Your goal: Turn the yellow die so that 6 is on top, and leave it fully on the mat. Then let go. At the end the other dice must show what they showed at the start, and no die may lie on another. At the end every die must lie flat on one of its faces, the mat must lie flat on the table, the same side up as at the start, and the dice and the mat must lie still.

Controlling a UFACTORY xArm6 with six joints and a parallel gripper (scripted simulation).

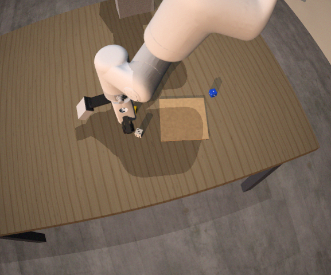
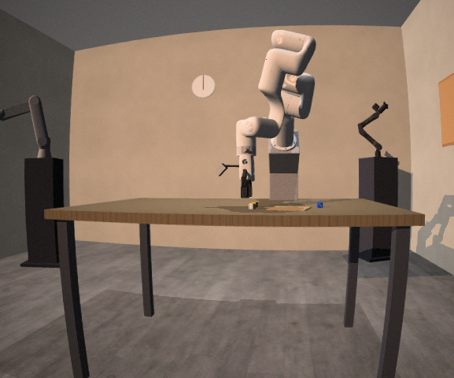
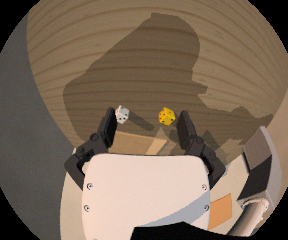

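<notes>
Right now the yellow die is 20 mm behind my hand, 40 mm to the left of it and 40 mm below it. Round my hand: white die: 50 mm ahead, 10 mm to the left, 40 mm below; then tan mat: 80 mm ahead, 150 mm to the left, 50 mm below; then blue die: 60 mm ahead, 280 mm to the left, 40 mm below.
</notes>
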